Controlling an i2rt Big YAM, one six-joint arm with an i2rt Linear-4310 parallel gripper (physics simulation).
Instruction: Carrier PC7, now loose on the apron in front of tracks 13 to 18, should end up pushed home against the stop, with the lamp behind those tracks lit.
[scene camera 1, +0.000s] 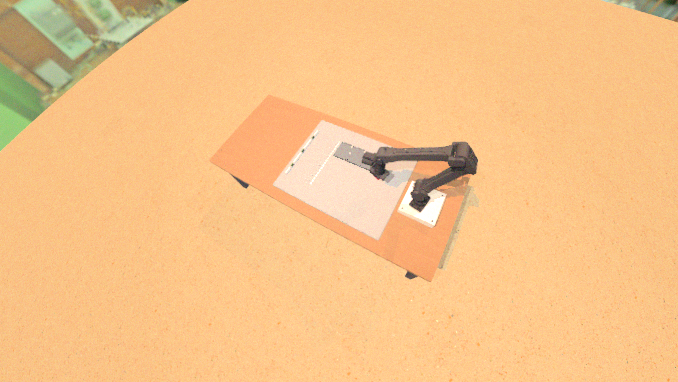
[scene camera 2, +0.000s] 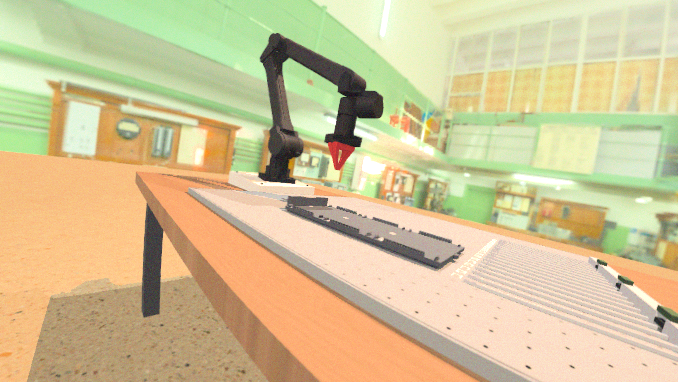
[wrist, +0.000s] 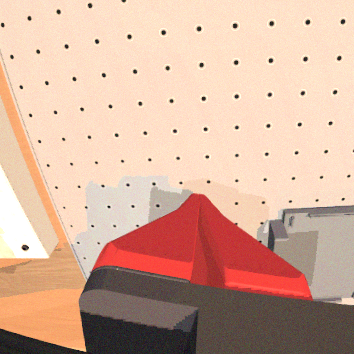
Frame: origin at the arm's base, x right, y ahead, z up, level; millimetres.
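Seen in the pictures: gripper, between the fingertips: (scene camera 1: 378, 179) (scene camera 2: 337, 170) (wrist: 195, 204); arm's base, origin of its link: (scene camera 1: 419, 201) (scene camera 2: 276, 180).
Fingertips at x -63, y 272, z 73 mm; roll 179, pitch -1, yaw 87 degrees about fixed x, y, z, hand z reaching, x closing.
Offsets run from my fingertips to a thing's top centre. "spot": to the spot under its first point. Level surfaces: height alone.
Carrier PC7 {dx +101, dy +248, dz -71 mm} (scene camera 1: 350, 154) (scene camera 2: 395, 235) (wrist: 335, 260), a long dark grey plate with a raised block at its arm-side end, lies flat on the board in front of the tracks {spot: dx +31, dy +510, dz -98 mm} (scene camera 2: 545, 285). Its far end is short of the white marks at the track mouths. The stop bar {spot: dx -27, dy +603, dz -87 mm} (scene camera 1: 308, 143) (scene camera 2: 645, 300) carries dark green lamp blocks {spot: dx -85, dy +589, dz -80 mm} (scene camera 2: 625, 280); none looks lit, and I cannot tell which block belongs to tracks 13 to 18. My gripper (scene camera 2: 338, 167) (wrist: 195, 204) is shut and empty, pointing down above the board near the carrier's block end, not touching it. In scene camera 1 the arm hides part of the carrier.
The pale perforated board {dz -101 mm} (scene camera 1: 340, 200) (scene camera 2: 240, 215) (wrist: 220, 80) lies on the orange-brown table {dz -114 mm} (scene camera 1: 250, 135). The arm's white base plate (scene camera 1: 435, 215) (scene camera 2: 295, 189) (wrist: 20, 215) stands beside the board's near end. The arm's shadow falls on the board next to the carrier.
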